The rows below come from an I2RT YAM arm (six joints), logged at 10 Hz.
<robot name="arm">
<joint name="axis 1" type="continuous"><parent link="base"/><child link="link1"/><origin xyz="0.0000 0.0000 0.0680" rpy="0.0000 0.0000 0.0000"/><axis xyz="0 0 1"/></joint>
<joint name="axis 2" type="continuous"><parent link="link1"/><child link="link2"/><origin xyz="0.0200 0.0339 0.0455" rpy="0.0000 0.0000 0.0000"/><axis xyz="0 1 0"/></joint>
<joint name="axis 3" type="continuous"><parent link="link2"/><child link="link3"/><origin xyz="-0.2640 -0.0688 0.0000" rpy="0.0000 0.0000 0.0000"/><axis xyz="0 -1 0"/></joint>
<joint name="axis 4" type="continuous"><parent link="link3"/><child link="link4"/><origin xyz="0.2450 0.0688 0.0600" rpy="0.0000 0.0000 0.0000"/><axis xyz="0 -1 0"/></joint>
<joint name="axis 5" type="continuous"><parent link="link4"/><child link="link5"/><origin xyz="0.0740 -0.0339 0.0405" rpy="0.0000 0.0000 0.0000"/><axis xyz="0 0 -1"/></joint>
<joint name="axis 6" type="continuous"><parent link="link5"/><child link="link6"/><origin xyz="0.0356 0.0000 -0.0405" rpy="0.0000 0.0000 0.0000"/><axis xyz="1 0 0"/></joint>
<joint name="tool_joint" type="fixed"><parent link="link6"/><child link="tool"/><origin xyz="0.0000 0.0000 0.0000" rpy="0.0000 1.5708 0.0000"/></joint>
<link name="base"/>
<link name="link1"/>
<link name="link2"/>
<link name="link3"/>
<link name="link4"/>
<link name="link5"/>
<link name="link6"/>
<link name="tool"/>
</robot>
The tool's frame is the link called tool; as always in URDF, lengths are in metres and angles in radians. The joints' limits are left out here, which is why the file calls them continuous.
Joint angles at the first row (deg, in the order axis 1, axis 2, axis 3, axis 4, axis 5, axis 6):
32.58 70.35 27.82 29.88 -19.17 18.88
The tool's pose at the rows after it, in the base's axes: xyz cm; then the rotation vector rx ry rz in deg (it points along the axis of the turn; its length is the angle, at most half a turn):
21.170 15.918 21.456 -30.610 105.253 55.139
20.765 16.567 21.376 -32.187 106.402 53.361
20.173 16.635 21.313 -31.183 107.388 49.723
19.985 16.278 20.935 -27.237 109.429 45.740
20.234 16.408 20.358 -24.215 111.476 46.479
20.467 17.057 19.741 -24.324 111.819 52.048
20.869 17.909 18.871 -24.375 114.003 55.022
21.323 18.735 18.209 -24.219 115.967 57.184
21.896 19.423 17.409 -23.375 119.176 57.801
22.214 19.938 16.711 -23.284 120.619 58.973
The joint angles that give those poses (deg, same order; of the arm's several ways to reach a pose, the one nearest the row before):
34.20 72.65 29.28 29.17 -20.86 18.07
36.11 72.62 29.88 26.87 -18.76 16.68
37.56 71.22 29.38 24.90 -14.46 15.92
37.84 70.41 28.61 23.49 -9.60 16.83
37.84 71.95 28.54 24.09 -8.80 19.57
38.17 74.82 28.41 27.77 -12.37 22.52
38.82 78.53 29.28 29.25 -14.15 24.62
39.40 81.85 30.59 30.04 -15.35 26.35
39.68 85.12 32.30 29.13 -15.75 27.81
39.96 87.68 33.05 29.97 -16.57 28.78

